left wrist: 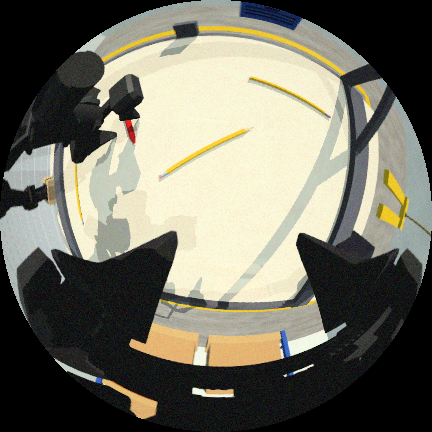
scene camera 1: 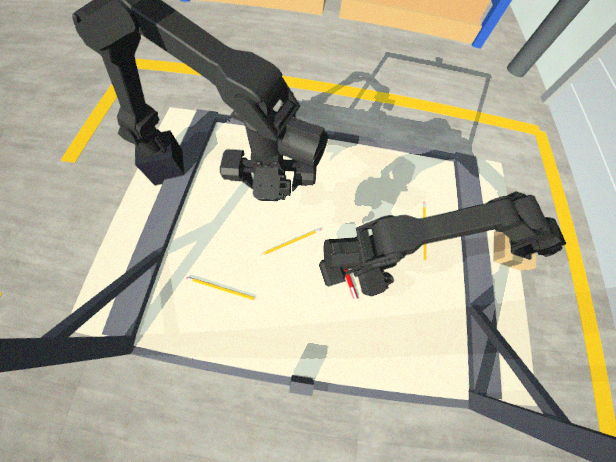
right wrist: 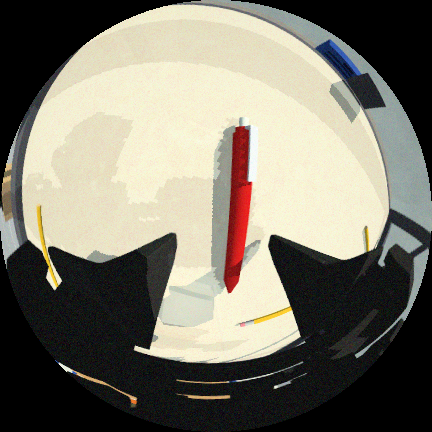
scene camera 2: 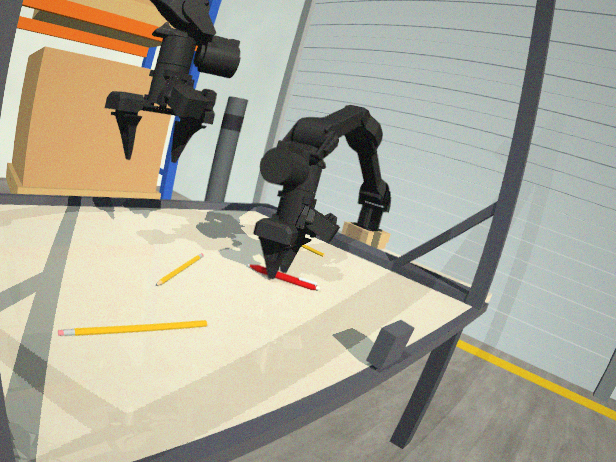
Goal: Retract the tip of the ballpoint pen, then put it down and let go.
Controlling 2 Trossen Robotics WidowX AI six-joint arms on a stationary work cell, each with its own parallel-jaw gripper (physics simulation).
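Frame: origin at the left arm's base, x up, y right, z ahead, level; metres.
Seen in the pictures: left gripper, fingertip midpoint: (left wrist: 240, 238) (scene camera 2: 151, 161); right gripper, fingertip midpoint: (left wrist: 126, 125) (scene camera 1: 348, 271) (right wrist: 224, 240) (scene camera 2: 277, 275); left arm's base at its link origin: (scene camera 1: 153, 146); right arm's base at its link origin: (left wrist: 45, 191) (scene camera 1: 520, 246) (scene camera 2: 367, 227).
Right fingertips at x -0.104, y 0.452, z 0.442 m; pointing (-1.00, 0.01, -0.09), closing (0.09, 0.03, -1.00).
Offsets run from my right fingertips to a thing's top centre. Level surfaces: height alone.
A red ballpoint pen @(dx +0.013, dy +0.013, dz -0.007 m) (scene camera 1: 352, 286) (scene camera 2: 300, 281) (left wrist: 131, 132) (right wrist: 239, 205) with a white clip and a white push button lies on the pale table @(dx -0.003 m) (scene camera 1: 300, 315) (scene camera 2: 240, 380). The button stands out at one end; whether a writing point shows at the cone end is too small to tell. My right gripper (scene camera 2: 278, 273) (right wrist: 224, 240) is open and empty, low over the pen, with its fingertips on either side of the cone half; they hide part of the pen in scene camera 2. My left gripper (scene camera 2: 151, 160) (left wrist: 240, 238) is open and empty, high above the table's far left part.
Three yellow pencils lie on the table: one @(dx +0.006, dy -0.121, dz -0.131 m) (scene camera 1: 292, 241) (scene camera 2: 181, 270) (left wrist: 207, 150) between the arms, one @(dx +0.004, dy -0.045, dz -0.339 m) (scene camera 1: 222, 288) (scene camera 2: 135, 328) at the left, and one @(dx +0.004, dy -0.059, dz +0.265 m) (scene camera 1: 424, 245) (scene camera 2: 313, 250) partly under the right arm. A dark block @(dx +0.054, dy +0.222, dz -0.193 m) (scene camera 1: 302, 385) (scene camera 2: 390, 345) stands at the near edge.
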